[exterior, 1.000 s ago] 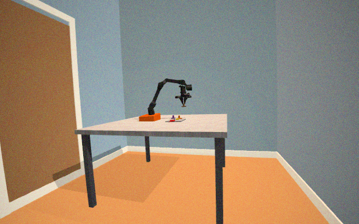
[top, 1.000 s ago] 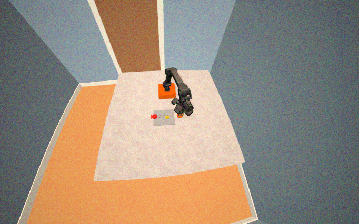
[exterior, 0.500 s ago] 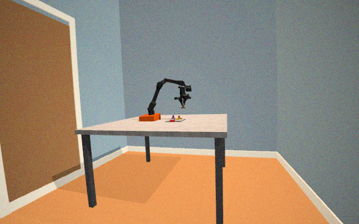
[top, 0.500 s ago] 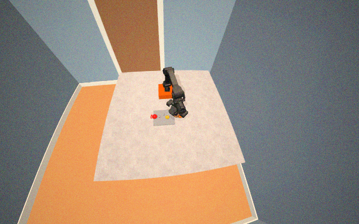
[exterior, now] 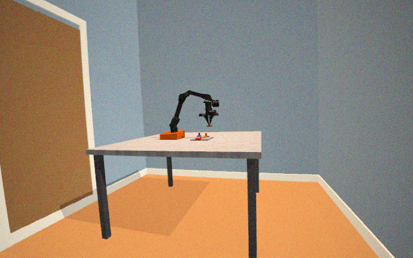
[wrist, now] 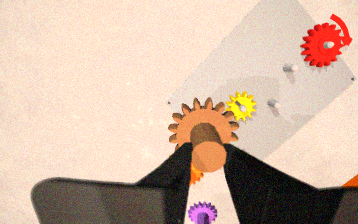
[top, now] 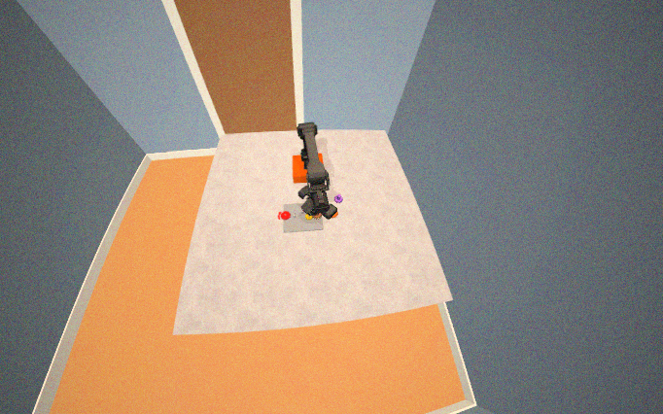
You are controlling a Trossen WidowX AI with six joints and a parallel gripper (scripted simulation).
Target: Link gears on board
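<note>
Right now the red gear is 5 cm behind my gripper tip, 17 cm to the right of it and 13 cm below it. From my gripper tip the other things lie so: yellow gear (4 cm behind, 4 cm to the right, 12 cm below); then orange gear (7 cm behind, 9 cm to the left, 13 cm below); then brown gear (1 cm below).
</note>
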